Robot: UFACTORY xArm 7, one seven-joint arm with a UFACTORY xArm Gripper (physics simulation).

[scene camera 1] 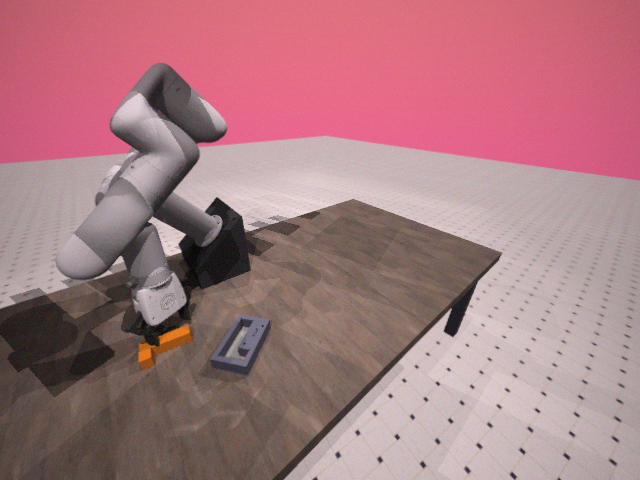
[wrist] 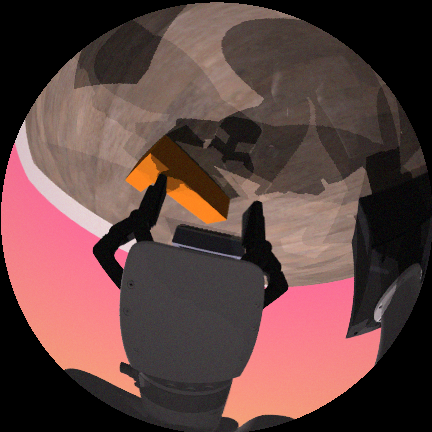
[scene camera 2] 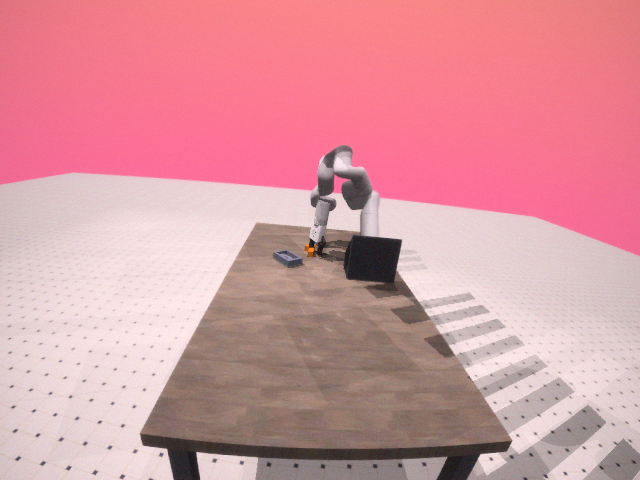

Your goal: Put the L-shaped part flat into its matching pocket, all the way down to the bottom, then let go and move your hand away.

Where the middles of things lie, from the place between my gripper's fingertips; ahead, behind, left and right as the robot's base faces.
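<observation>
The blue-grey pocket block (scene camera 1: 238, 351) is 15 cm to the left of my hand, 13 cm ahead of it and 1 cm below it. As for the orange L-shaped part (scene camera 1: 175, 338), my gripper is now 3 cm short of the part, 2 cm to the left of it and 1 cm above it.
</observation>
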